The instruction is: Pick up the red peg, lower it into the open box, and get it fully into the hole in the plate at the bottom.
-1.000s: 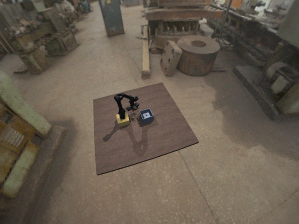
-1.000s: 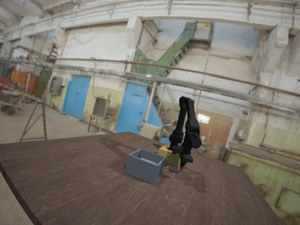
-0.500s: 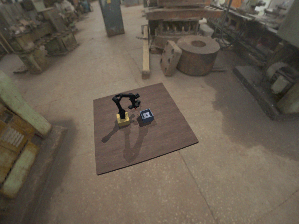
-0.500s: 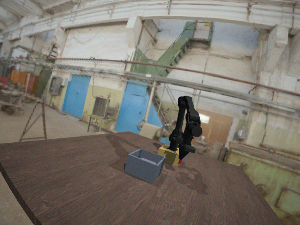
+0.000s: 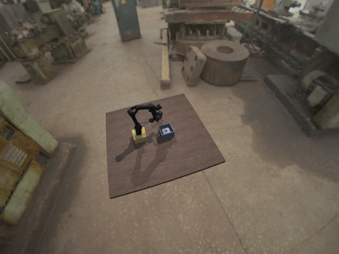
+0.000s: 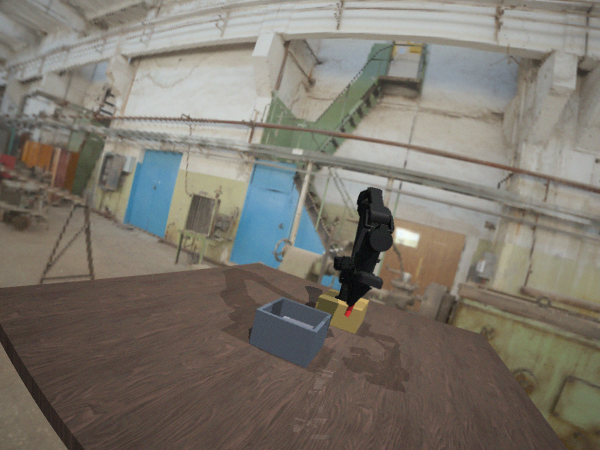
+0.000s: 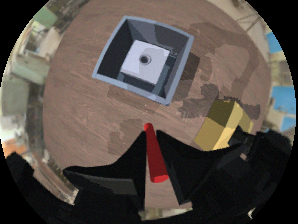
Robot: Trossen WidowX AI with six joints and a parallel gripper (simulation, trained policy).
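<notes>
The pale plate is 90 mm ahead of my gripper tip, 100 mm to the right of it and 100 mm below it. The rest, counted from my gripper tip: red peg: 10 mm behind, 10 mm to the left, 10 mm above; then grey box: 90 mm ahead, 100 mm to the right, 120 mm below.
</notes>
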